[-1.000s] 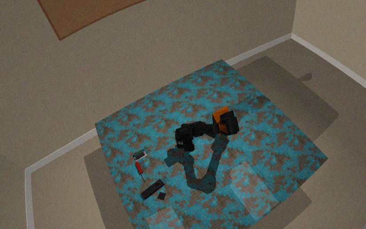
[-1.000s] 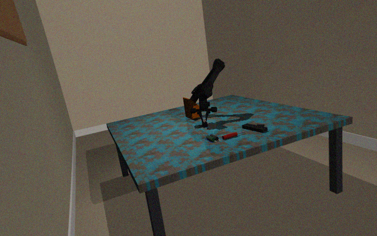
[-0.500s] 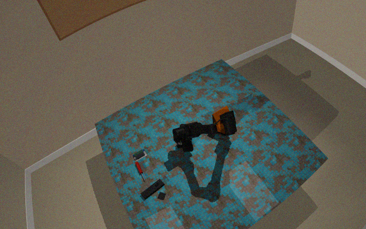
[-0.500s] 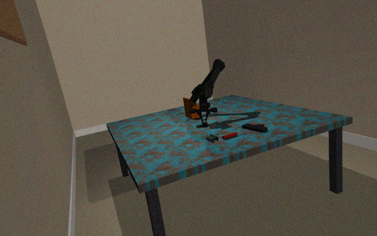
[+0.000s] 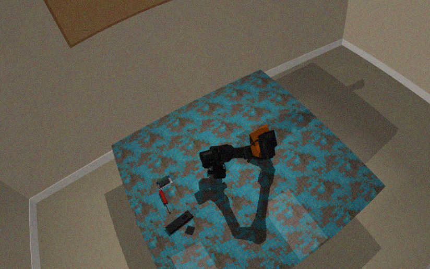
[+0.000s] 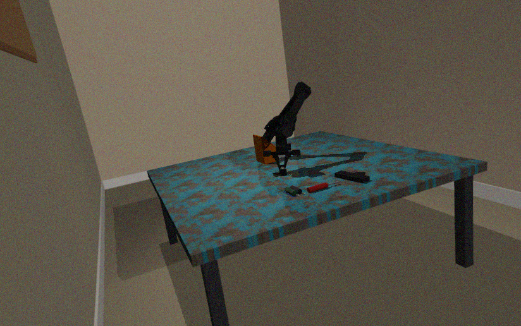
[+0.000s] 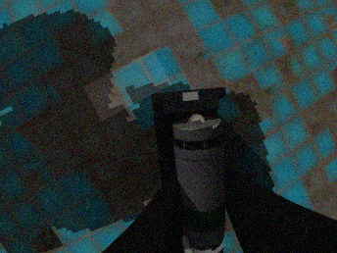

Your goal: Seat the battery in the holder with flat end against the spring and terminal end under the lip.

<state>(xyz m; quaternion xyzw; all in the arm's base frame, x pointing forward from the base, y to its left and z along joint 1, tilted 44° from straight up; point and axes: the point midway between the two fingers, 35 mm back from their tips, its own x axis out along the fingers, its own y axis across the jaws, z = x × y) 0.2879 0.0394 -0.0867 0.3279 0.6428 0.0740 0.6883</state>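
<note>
Now: the battery 10 mm above my gripper tip. Round my gripper tip: black square: 280 mm ahead, 260 mm to the left, 10 mm below; long black box: 310 mm ahead, 200 mm to the left; red-handled screwdriver: 340 mm ahead, 50 mm to the left.
</note>
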